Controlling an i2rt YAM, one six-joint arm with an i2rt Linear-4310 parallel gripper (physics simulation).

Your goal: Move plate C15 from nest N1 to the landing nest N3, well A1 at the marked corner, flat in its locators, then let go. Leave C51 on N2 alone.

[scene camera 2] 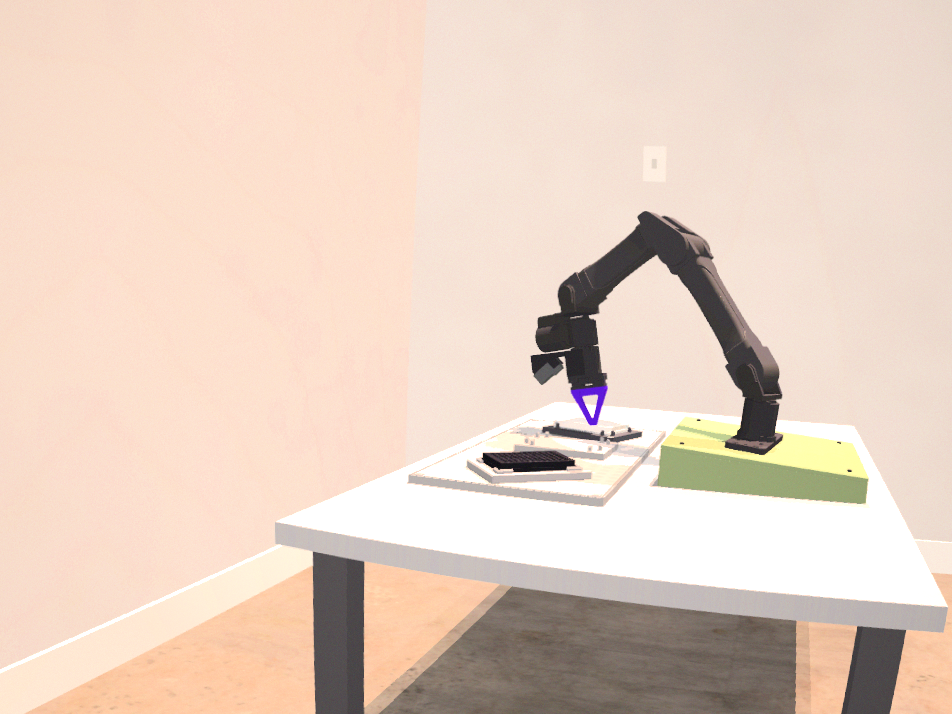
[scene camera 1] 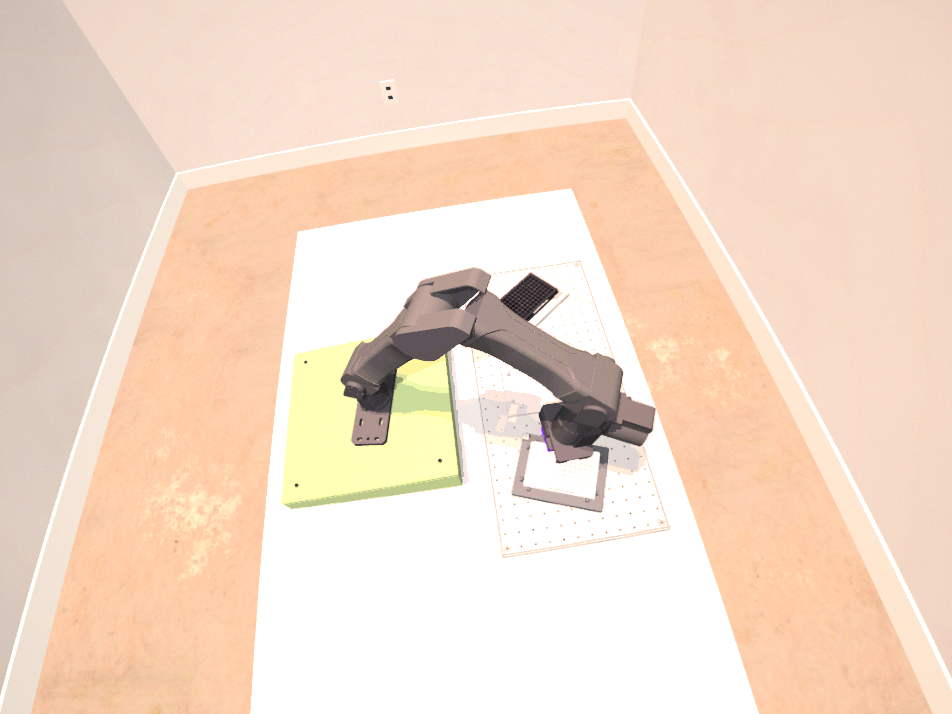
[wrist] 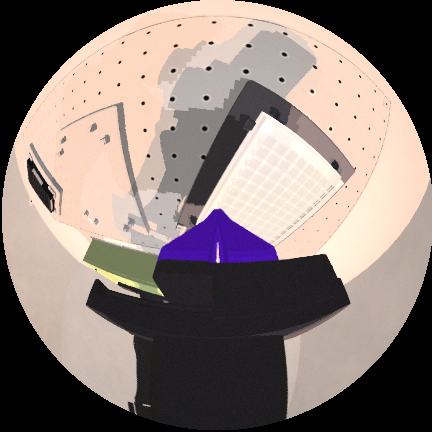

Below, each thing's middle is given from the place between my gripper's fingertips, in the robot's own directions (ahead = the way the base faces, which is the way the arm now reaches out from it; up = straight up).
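Black well plate (scene camera 2: 528,461) seen 370 mm to the left of my hand, 40 mm behind it and 10 mm below it.
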